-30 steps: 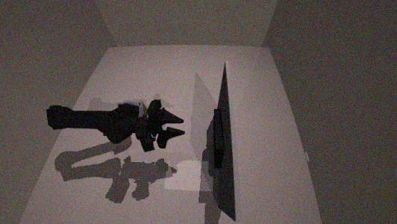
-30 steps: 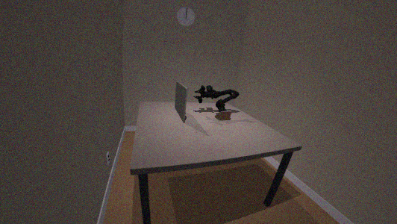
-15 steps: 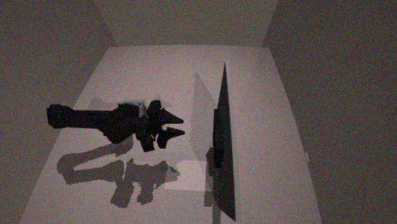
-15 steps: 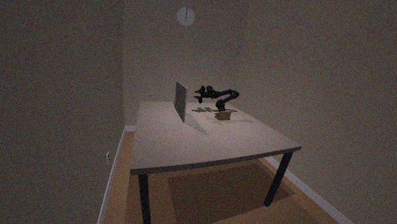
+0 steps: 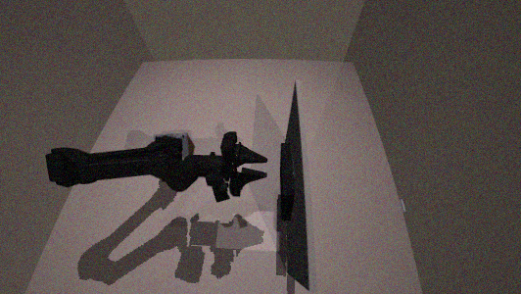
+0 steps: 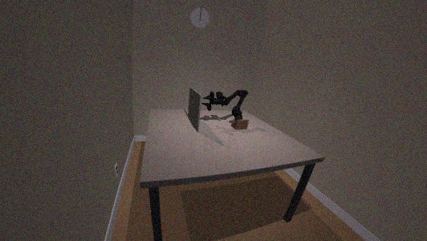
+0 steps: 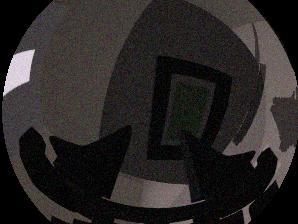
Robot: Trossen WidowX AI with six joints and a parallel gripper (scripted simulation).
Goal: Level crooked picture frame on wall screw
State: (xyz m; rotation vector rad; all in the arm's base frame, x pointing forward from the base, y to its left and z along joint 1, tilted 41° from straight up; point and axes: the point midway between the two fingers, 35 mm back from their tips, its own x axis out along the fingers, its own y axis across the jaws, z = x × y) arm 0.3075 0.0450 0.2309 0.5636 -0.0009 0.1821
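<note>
Right now the picture frame is 6 cm ahead of my gripper tip, 1 cm to the right of it and 5 cm below it. The rest, counted from my gripper tip: wall panel: 7 cm ahead, 1 cm to the right, 7 cm below.
</note>
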